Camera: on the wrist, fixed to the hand. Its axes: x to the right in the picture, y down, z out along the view.
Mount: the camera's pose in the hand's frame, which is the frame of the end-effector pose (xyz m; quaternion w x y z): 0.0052 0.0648 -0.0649 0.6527 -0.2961 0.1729 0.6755
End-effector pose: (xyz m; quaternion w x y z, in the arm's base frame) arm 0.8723 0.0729 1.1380 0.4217 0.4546 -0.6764 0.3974
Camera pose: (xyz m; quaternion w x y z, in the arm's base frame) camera 0.8231 0.1488 1.1542 0.2584 -0.3538 -0.7934 0.4226
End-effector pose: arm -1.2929 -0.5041 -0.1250 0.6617 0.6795 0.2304 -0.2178
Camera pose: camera -1.2504 -0.4403 -0.0744 0.7404 0.4409 -0.1297 0.4905
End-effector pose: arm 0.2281 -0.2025 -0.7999 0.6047 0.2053 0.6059 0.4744
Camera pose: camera 0.1459 -0.1892 -0.7611 0.0303 0.2822 0.2209 0.9331
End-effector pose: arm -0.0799 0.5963 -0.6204 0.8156 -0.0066 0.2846 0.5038
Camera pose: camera -0.1614 0.6131 -0.6593 0.1409 -0.1407 0.1821 0.9629
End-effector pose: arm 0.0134 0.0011 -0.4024 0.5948 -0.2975 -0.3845 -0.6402
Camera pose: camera 0.0819 -0.0564 -0.4233 0.7991 -0.5194 0.2424 -0.1814
